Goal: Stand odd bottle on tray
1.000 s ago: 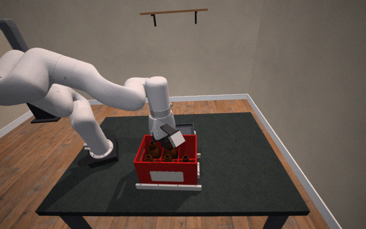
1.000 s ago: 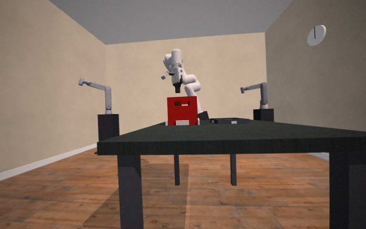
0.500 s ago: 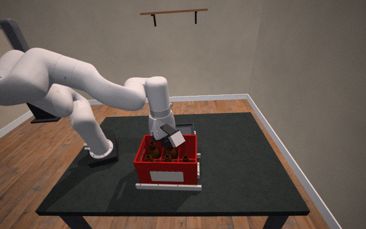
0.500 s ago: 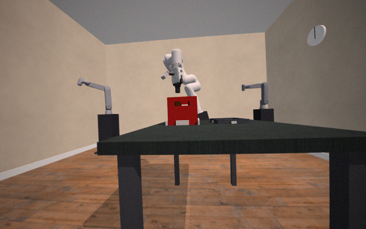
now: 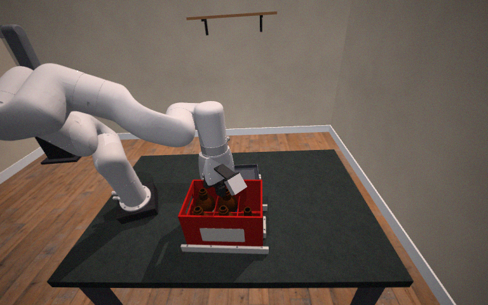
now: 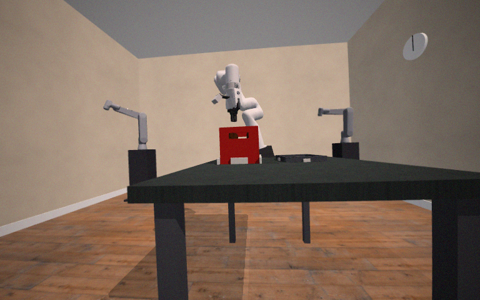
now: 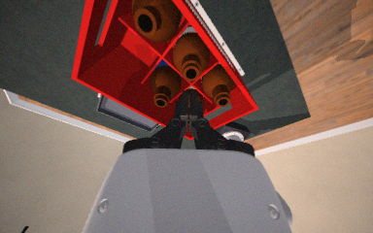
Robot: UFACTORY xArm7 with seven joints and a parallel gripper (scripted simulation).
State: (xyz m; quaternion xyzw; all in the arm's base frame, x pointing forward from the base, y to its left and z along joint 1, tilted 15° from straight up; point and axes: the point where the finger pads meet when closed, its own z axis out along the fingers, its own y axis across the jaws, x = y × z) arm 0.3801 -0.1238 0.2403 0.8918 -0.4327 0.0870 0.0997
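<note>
Now: hand 16 cm above the crate and 4 cm to the right of it. The rest, counted from my hand: tray (34 cm to the left, 23 cm below, 3 cm ahead).
</note>
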